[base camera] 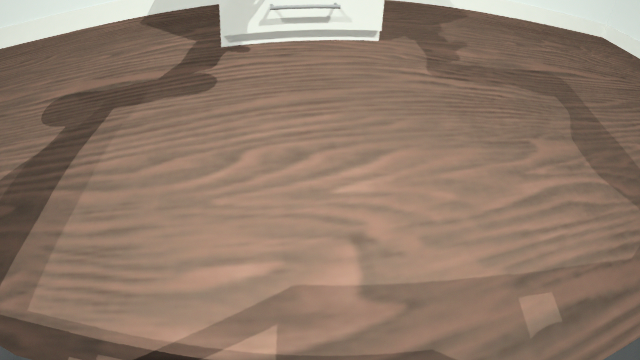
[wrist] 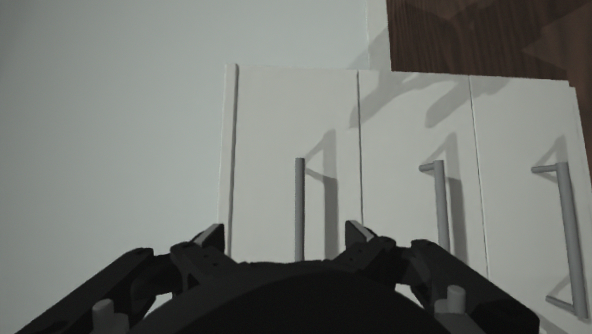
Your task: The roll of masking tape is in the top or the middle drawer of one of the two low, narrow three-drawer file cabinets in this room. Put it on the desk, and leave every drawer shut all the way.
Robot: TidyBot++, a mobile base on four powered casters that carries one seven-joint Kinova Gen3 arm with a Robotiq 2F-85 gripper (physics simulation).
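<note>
A white three-drawer file cabinet [base camera: 302, 34] [wrist: 280, 110] stands against the wall; in the wrist view it lies sideways, its top edge at the left. The top drawer handle [wrist: 299, 210], middle drawer handle [wrist: 440, 205] and bottom drawer handle [wrist: 571, 240] [base camera: 305, 6] are grey bars. All three drawer fronts look shut. My gripper [wrist: 285, 235] is open and empty, in front of the top drawer; in the wrist view the top handle shows between its fingertips, and it stands back from the handle. The masking tape and the desk do not show.
The pale wall [base camera: 75, 10] [wrist: 110, 125] runs behind the cabinet. The brown wood floor [base camera: 320, 175] [wrist: 480, 40] lies in front of it and beside it, with shadows of the arm and furniture across it.
</note>
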